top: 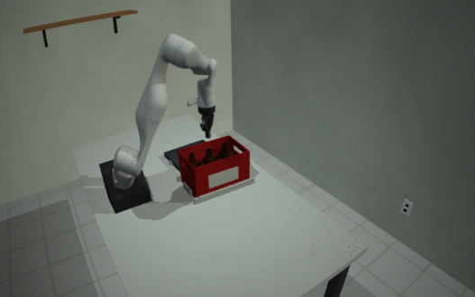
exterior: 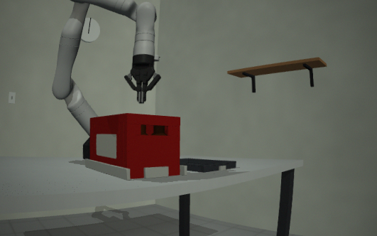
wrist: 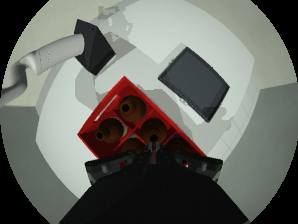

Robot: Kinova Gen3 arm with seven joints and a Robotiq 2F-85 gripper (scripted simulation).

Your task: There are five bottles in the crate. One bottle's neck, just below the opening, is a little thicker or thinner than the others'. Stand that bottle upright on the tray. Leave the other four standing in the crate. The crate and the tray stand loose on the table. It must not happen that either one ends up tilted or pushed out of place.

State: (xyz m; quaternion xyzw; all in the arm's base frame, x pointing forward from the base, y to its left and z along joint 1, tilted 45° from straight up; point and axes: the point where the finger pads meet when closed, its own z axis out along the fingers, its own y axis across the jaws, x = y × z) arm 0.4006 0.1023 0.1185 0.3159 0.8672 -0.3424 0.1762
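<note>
Right now my hand is 160 mm above the red crate and 40 mm to the left of it. Also, from my hand: dark tray 240 mm to the left, 230 mm below.
</note>
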